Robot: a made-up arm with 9 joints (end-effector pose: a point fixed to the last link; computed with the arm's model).
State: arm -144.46 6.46 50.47 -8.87 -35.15 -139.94 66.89 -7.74 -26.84
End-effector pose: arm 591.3 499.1 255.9 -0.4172 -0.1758 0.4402 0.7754
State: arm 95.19 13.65 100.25 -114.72 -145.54 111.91 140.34 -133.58 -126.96
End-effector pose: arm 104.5 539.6 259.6 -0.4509 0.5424 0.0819 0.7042
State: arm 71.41 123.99 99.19 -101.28 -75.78 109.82 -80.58 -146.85 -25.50
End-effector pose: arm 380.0 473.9 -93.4 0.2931 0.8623 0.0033 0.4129
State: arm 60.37 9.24 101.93 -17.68 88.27 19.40 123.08 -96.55 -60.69
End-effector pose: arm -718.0 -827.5 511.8 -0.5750 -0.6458 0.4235 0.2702
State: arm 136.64 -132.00 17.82 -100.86 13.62 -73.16 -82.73 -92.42 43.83
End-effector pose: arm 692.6 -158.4 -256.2 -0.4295 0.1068 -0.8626 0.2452
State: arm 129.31 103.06 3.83 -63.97 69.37 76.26 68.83 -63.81 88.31
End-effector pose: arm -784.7 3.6 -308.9 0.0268 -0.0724 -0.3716 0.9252
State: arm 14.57 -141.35 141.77 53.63 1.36 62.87 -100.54 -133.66 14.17
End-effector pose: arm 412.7 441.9 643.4 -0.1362 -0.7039 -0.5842 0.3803
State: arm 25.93 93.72 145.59 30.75 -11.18 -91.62 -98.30 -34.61 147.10
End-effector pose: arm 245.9 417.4 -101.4 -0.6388 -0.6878 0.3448 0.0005
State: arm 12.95 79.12 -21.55 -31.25 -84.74 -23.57 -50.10 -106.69 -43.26
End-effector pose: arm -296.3 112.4 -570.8 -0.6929 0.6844 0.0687 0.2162
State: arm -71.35 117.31 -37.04 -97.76 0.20 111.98 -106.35 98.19 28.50
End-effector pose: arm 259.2 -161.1 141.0 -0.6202 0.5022 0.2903 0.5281
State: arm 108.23 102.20 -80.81 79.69 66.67 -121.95 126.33 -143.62 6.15
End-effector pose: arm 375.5 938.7 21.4 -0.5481 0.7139 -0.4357 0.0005
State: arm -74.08 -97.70 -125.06 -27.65 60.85 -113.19 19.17 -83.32 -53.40
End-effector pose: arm 610.0 -410.0 519.9 0.2523 0.1591 0.3390 0.8923
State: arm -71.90 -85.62 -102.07 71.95 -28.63 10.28 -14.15 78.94 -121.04
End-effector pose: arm 424.6 188.4 69.6 0.6246 0.3209 -0.5683 0.4289
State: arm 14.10 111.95 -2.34 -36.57 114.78 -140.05 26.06 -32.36 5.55
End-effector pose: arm 165.5 237.3 366.2 -0.4162 0.1754 -0.7061 0.5454
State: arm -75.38 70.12 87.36 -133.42 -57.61 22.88 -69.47 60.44 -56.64
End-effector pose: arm 418.9 -565.6 -312.1 -0.2780 0.9404 -0.1334 0.1434
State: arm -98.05 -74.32 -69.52 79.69 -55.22 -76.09 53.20 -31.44 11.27
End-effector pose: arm -307.4 166.2 286.3 -0.7879 -0.4943 0.2827 0.2343
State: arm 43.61 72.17 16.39 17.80 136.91 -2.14 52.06 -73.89 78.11
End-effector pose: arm -269.8 356.6 679.4 -0.6985 0.4826 -0.1832 0.4956
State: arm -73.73 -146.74 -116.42 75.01 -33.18 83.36 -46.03 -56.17 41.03
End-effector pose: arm 678.0 162.0 646.3 0.0089 0.8263 -0.4955 0.2676
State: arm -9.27 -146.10 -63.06 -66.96 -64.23 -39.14 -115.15 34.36 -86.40
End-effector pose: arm -631.7 59.0 5.7 -0.7419 -0.6013 -0.0119 0.2963
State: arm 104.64 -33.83 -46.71 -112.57 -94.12 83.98 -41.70 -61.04 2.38
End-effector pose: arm -90.1 944.7 478.7 -0.5312 0.5459 -0.1223 0.6363
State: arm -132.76 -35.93 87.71 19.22 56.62 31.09 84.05 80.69 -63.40
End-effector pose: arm 211.5 44.6 1097.1 0.8203 0.1092 0.1408 0.5435
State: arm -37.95 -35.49 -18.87 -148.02 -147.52 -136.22 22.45 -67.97 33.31
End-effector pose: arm -87.6 -309.7 -434.9 0.7949 -0.3187 0.2242 0.4651
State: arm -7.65 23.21 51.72 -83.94 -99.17 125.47 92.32 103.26 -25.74
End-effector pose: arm -818.3 -311.4 49.0 -0.6932 0.4780 0.3102 0.4412
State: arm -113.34 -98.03 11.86 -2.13 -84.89 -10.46 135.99 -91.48 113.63
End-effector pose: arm 255.9 -220.5 776.6 -0.2463 -0.5518 0.2670 0.7507
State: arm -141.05 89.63 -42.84 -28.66 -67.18 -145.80 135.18 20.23 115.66
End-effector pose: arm 413.9 339.0 -99.0 -0.5251 0.4433 -0.1745 0.7053
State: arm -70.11 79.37 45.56 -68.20 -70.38 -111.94 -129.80 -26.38 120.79
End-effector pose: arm -57.0 -514.6 -93.2 -0.6719 0.6281 0.0546 0.3886
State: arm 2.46 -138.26 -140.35 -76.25 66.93 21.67 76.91 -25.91 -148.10
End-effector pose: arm 522.0 -359.8 414.1 0.0914 -0.9720 -0.1132 0.1845
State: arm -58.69 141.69 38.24 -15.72 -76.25 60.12 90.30 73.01 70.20
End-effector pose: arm -819.6 57.3 -60.8 -0.3887 0.1441 0.5932 0.6901
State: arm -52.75 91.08 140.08 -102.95 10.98 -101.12 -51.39 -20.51 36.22
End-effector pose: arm -454.0 307.7 -878.2 0.5536 -0.5945 0.0529 0.5807
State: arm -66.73 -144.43 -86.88 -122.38 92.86 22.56 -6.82 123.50 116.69
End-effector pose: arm -310.6 549.6 -321.5 -0.5994 0.5329 -0.5916 0.0824
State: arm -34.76 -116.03 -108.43 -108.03 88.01 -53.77 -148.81 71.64 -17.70
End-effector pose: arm 150.9 365.2 101.1 0.6575 -0.5193 -0.1765 0.5167
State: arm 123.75 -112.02 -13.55 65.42 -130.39 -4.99 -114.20 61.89 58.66
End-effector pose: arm -375.6 -115.4 309.3 -0.6923 -0.4556 -0.2967 0.4744
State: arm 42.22 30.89 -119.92 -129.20 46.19 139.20 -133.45 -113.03 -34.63
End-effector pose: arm -52.0 29.2 572.9 0.7125 0.1203 -0.5607 0.4043
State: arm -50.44 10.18 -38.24 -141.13 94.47 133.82 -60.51 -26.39 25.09
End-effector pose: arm 904.2 -480.6 275.3 0.1450 0.9176 0.3481 0.1257
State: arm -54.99 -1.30 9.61 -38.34 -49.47 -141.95 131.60 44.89 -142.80
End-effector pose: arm 368.6 -744.4 724.1 0.7217 0.5143 -0.3775 0.2686
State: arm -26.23 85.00 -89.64 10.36 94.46 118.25 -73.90 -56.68 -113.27
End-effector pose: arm -198.1 430.8 -107.2 -0.2363 0.6586 0.4544 0.5513
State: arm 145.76 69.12 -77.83 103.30 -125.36 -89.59 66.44 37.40 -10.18
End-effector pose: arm -74.4 -157.5 -368.1 0.2543 0.3812 -0.8858 0.0735
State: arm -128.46 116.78 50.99 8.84 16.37 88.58 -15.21 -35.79 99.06
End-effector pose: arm 324.6 398.4 -880.3 -0.3695 0.1894 -0.9035 0.1063
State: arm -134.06 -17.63 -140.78 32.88 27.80 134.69 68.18 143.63 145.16
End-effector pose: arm 413.2 314.3 -669.1 -0.1827 0.2063 -0.4670 0.8403
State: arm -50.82 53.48 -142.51 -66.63 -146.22 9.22 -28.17 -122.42 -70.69
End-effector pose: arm 523.0 -302.7 75.6 -0.5078 0.1496 -0.6660 0.5256
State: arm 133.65 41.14 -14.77 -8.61 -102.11 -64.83 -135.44 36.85 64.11
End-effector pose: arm -303.3 236.1 -441.1 0.4396 0.2288 0.6681 0.5550
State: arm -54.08 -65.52 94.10 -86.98 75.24 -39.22 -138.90 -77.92 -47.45
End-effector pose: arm 392.4 163.5 1050.5 0.3091 0.2560 -0.6381 0.6571
